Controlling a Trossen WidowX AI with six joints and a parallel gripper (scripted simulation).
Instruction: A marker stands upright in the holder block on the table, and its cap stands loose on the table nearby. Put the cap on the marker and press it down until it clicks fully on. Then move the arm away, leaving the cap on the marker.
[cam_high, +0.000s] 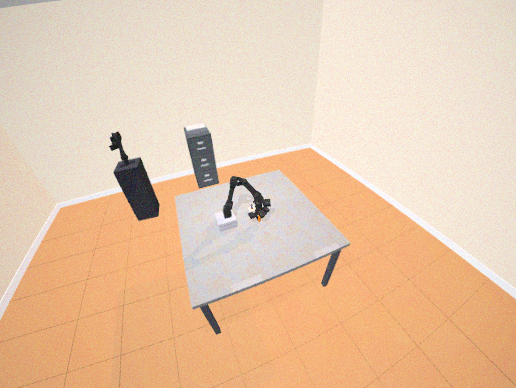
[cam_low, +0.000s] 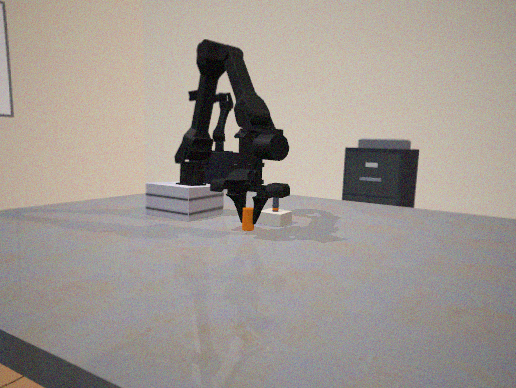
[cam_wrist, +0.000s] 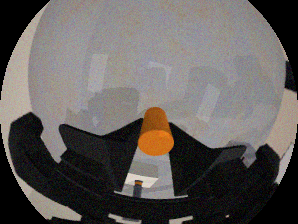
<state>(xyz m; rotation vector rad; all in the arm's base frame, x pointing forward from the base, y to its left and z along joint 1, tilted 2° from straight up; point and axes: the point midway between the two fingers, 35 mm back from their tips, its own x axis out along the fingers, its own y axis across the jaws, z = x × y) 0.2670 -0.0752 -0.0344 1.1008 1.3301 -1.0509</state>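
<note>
Now: the white holder block 2 cm behind my gripper tip, 15 cm to the left of it and 1 cm below it. From my gripper tip the other things lie so: orange cap: 1 cm above.
</note>
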